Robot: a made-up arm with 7 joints. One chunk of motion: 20 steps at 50 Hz.
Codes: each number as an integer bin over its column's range. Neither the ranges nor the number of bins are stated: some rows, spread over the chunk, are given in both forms.
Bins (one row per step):
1: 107 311 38 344 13 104 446
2: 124 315 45 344 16 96 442
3: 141 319 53 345 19 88 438
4: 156 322 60 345 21 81 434
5: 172 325 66 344 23 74 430
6: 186 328 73 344 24 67 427
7: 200 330 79 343 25 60 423
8: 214 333 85 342 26 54 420
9: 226 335 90 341 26 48 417
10: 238 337 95 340 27 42 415
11: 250 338 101 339 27 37 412
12: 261 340 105 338 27 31 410
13: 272 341 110 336 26 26 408
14: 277 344 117 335 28 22 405
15: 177 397 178 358 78 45 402
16: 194 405 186 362 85 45 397
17: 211 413 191 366 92 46 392
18: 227 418 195 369 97 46 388
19: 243 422 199 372 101 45 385
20: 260 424 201 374 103 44 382
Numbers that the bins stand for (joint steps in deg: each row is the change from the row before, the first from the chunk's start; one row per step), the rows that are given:
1: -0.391 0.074 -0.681 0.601 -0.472 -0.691 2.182
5: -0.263 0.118 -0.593 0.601 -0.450 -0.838 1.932
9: -0.158 0.149 -0.518 0.570 -0.444 -0.965 1.728
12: -0.089 0.165 -0.471 0.540 -0.442 -1.048 1.619
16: -0.220 0.368 -0.218 0.784 -0.317 -0.980 1.415
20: -0.091 0.428 -0.171 0.906 -0.278 -0.985 1.180
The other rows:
2: -0.357 0.086 -0.659 0.601 -0.466 -0.730 2.120
3: -0.324 0.099 -0.634 0.611 -0.459 -0.769 2.057
4: -0.295 0.108 -0.612 0.611 -0.455 -0.804 1.995
6: -0.236 0.127 -0.571 0.601 -0.448 -0.872 1.885
7: -0.209 0.133 -0.553 0.590 -0.446 -0.906 1.822
8: -0.181 0.143 -0.534 0.580 -0.444 -0.936 1.775
10: -0.134 0.155 -0.503 0.560 -0.442 -0.995 1.697
11: -0.111 0.158 -0.484 0.550 -0.442 -1.019 1.650
13: -0.068 0.168 -0.456 0.519 -0.444 -1.073 1.587
14: -0.058 0.177 -0.434 0.509 -0.440 -1.092 1.541
15: -0.254 0.343 -0.243 0.743 -0.332 -0.980 1.494
17: -0.187 0.393 -0.202 0.824 -0.302 -0.975 1.337
18: -0.156 0.409 -0.189 0.855 -0.291 -0.975 1.274
19: -0.124 0.421 -0.177 0.886 -0.283 -0.980 1.227

